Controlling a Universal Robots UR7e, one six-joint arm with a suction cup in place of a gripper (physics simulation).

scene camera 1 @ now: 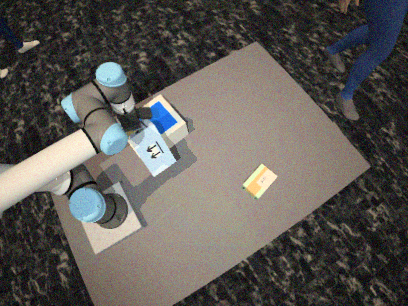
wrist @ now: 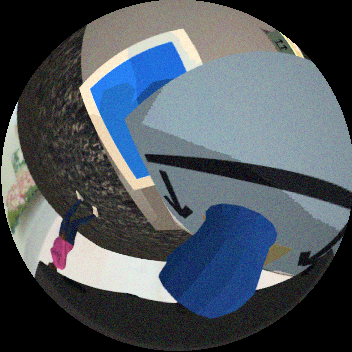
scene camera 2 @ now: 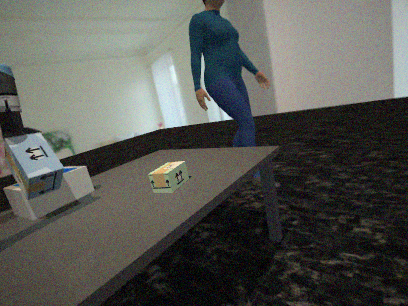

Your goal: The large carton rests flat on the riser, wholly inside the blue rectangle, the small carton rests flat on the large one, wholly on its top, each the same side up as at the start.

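Note:
The large light-blue carton [scene camera 1: 156,152] [scene camera 2: 40,159] [wrist: 250,110] is held tilted, with a lower edge pointing down. My suction gripper [scene camera 1: 132,120] [scene camera 2: 12,123] [wrist: 220,257] is shut on it, by the arrow-marked face. The carton overlaps part of the pale riser [scene camera 1: 180,134] [scene camera 2: 81,184] [wrist: 113,141] in the views; whether they touch I cannot tell. The blue rectangle [scene camera 1: 164,117] [scene camera 2: 68,170] [wrist: 112,95] on the riser's top is partly hidden by the carton. The small green and orange carton [scene camera 1: 259,182] [scene camera 2: 170,177] [wrist: 279,45] rests flat on the table, its side arrows pointing up.
The brown-grey table [scene camera 1: 210,220] [scene camera 2: 120,220] carries the riser near one edge and the arm's pale base plate [scene camera 1: 96,242] at a corner. The small carton stands well apart from the riser. People stand beyond the table on the dark patterned floor.

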